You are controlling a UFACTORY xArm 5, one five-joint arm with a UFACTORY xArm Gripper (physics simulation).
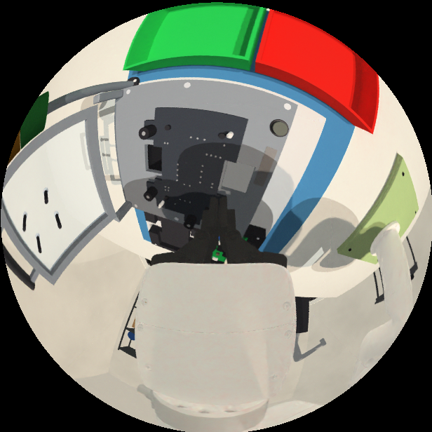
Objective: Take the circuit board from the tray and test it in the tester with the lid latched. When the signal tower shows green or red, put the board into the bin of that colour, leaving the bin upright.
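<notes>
My gripper (219, 207) is shut and empty, with its fingertips over the lower edge of the tester's dark bed. The tester (200, 89) is a grey plate with a dark nest, black posts and a small grey block. Its lid (65, 165), a white panel in a grey frame with black pins, stands open at the left. Green parts of the circuit board (218, 256) show between the fingers' bases; most of it is hidden, and I cannot tell what it rests on. The green bin (195, 35) and red bin (310, 47) stand upright beyond the tester. The tray cannot be made out.
A round button (279, 128) is on the tester's right side. A blue mat (330, 150) borders the tester. A light green plate (385, 215) lies at the right, partly behind a pale arm-like part. A dark green piece (35, 120) shows at the left edge, possibly the signal tower; no lit lamp is discernible.
</notes>
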